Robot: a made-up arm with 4 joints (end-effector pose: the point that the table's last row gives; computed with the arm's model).
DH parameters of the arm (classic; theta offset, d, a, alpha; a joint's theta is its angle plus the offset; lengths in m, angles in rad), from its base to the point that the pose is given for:
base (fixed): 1.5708 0.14 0 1.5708
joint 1: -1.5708 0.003 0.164 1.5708
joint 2: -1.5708 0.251 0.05 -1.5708
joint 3: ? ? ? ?
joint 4: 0 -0.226 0.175 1.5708
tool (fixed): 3.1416 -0.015 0 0
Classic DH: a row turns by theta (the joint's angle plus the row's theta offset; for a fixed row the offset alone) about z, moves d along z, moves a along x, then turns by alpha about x.
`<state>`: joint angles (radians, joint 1 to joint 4).
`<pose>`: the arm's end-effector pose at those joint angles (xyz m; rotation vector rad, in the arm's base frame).
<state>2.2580 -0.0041 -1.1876 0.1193</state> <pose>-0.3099 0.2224 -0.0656 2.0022 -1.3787 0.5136</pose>
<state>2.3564 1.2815 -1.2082 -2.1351</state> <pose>-0.3604 0.2525 0.2950 1.0206 0.4329 0.6099</pose>
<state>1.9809 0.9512 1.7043 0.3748</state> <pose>0.0497 0.0265 -0.0152 1.6242 1.1235 -2.1643</pose>
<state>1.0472 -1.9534 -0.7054 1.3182</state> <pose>0.0617 -0.0617 0.0836 1.7256 0.6145 0.2947</pose>
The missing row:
joint 3: 0 -0.157 -0.028 1.5708
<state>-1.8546 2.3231 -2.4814 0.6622</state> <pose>0.0500 -0.1209 0.6871 1.0426 -0.7515 -1.5224</pose>
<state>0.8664 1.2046 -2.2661 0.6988</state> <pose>-0.0857 -0.0731 -0.4144 -0.2694 -1.7925 1.7124</pose>
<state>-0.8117 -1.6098 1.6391 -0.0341</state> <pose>0.1436 -0.3398 -0.0179 -1.8215 0.7066 -1.8535</pose>
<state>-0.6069 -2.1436 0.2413 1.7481</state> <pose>-0.0485 -0.1662 -0.0132 -0.8244 0.4131 -0.0336</pose>
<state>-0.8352 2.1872 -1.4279 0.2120</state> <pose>0.0867 -0.5842 0.0932 -1.8844 -1.5349 1.8981</pose>
